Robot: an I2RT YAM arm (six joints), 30 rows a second.
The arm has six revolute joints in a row. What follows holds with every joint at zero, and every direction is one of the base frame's. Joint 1 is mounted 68 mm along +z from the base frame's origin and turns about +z. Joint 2 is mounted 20 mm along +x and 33.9 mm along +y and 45.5 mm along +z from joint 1 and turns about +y. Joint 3 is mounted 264 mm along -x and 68.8 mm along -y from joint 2 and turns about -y. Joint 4 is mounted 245 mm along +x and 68.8 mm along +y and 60 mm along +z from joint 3 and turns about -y. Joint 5 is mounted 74 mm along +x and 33.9 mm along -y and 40.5 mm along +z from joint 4 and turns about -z. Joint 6 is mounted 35.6 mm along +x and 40.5 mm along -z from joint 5 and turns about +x. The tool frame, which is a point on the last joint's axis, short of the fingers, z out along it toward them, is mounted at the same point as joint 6; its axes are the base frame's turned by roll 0, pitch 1.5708 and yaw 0 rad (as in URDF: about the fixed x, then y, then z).
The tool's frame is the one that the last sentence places.
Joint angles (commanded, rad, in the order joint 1, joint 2, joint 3, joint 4, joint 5, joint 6), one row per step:
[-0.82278, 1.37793, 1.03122, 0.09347, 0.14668, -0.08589]
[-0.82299, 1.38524, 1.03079, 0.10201, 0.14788, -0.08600]
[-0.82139, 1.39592, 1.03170, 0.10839, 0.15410, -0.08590]
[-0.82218, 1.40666, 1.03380, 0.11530, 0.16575, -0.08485]
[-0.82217, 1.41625, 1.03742, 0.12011, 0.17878, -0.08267]
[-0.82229, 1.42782, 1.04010, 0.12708, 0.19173, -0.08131]
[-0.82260, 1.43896, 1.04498, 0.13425, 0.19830, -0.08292]
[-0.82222, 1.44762, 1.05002, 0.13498, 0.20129, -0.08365]
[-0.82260, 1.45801, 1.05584, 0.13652, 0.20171, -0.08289]
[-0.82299, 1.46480, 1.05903, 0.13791, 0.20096, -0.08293]
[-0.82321, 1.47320, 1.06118, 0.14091, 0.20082, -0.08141]
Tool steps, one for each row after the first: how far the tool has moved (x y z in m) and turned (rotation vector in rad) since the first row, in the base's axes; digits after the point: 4 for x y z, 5 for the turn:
[0.0011, -0.0013, -0.0015, -0.00085, -0.00024, -0.00134]
[0.0029, -0.0028, -0.0038, 0.00062, 0.00314, -0.00579]
[0.0040, -0.0051, -0.0056, 0.00045, 0.00563, -0.01811]
[0.0052, -0.0070, -0.0068, 0.00019, 0.00708, -0.03125]
[0.0066, -0.0092, -0.0088, 0.00004, 0.00970, -0.04423]
[0.0081, -0.0114, -0.0098, -0.00260, 0.01159, -0.05049]
[0.0095, -0.0128, -0.0107, -0.00144, 0.01476, -0.05281]
[0.0111, -0.0147, -0.0119, 0.00105, 0.01634, -0.05377]
[0.0121, -0.0159, -0.0128, 0.00275, 0.01778, -0.05341]
[0.0133, -0.0173, -0.0145, 0.00589, 0.01879, -0.05386]

